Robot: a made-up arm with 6 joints. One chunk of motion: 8 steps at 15 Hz.
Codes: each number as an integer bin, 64 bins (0 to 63) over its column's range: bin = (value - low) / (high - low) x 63, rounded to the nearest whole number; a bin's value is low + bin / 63 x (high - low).
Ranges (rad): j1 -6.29..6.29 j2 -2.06..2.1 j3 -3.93..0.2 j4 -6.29..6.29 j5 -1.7..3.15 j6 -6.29..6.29
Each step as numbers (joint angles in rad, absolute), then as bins.
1 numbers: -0.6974 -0.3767 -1.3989 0.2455 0.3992 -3.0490
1 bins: 28 25 39 33 27 16
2 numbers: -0.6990 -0.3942 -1.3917 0.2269 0.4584 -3.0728
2 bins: 28 25 39 33 28 16
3 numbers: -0.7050 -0.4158 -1.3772 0.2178 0.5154 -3.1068
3 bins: 28 25 39 33 29 16
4 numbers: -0.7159 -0.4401 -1.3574 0.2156 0.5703 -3.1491
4 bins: 28 25 39 33 29 16
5 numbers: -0.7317 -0.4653 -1.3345 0.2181 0.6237 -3.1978
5 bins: 28 24 40 33 30 15
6 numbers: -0.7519 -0.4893 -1.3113 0.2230 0.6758 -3.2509
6 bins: 28 24 40 33 31 15
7 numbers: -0.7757 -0.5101 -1.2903 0.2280 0.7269 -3.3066
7 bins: 28 23 40 33 32 15
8 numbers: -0.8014 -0.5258 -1.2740 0.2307 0.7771 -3.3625
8 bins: 27 23 41 33 32 15
